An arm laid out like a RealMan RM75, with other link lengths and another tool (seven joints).
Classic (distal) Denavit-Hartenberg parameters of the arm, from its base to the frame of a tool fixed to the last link. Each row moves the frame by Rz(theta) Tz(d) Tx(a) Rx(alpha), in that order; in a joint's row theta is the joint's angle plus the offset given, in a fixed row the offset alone. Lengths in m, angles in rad.
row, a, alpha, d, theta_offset
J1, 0, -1.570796, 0.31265, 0
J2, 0, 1.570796, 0, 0
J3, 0, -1.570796, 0.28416, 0
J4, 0, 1.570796, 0, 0
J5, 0, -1.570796, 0.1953, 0
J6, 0, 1.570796, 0, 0
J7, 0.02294, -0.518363, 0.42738, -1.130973
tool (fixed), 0, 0, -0.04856, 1.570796
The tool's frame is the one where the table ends.
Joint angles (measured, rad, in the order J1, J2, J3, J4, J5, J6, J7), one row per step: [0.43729 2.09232 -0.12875 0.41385 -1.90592 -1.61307 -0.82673]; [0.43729 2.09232 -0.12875 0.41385 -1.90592 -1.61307 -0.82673]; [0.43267 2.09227 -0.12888 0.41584 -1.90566 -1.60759 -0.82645]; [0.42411 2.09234 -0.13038 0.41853 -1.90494 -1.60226 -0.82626]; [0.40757 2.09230 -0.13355 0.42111 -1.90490 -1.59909 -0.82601]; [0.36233 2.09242 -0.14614 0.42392 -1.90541 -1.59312 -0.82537]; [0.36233 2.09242 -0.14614 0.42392 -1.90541 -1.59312 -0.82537]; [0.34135 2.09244 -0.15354 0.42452 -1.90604 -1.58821 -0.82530]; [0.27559 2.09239 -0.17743 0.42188 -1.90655 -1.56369 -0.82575]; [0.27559 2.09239 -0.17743 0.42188 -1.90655 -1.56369 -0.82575]
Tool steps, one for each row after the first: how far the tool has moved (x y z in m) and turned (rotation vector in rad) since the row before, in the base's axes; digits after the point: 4 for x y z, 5 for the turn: [0.0000 0.0000 0.0000 0.00000 0.00000 0.00000]; [0.0026 0.0002 -0.0017 -0.00373 -0.00199 -0.00789]; [0.0040 -0.0004 -0.0020 -0.00481 -0.00160 -0.01149]; [0.0066 -0.0018 -0.0019 -0.00541 -0.00091 -0.01698]; [0.0176 -0.0066 -0.0058 -0.01518 -0.00524 -0.04210]; [0.0000 0.0000 0.0000 0.00000 0.00000 0.00000]; [0.0083 -0.0036 -0.0039 -0.00931 -0.00503 -0.01935]; [0.0286 -0.0118 -0.0149 -0.03239 -0.02550 -0.06508]; [0.0000 0.0000 0.0000 0.00000 0.00000 0.00000]
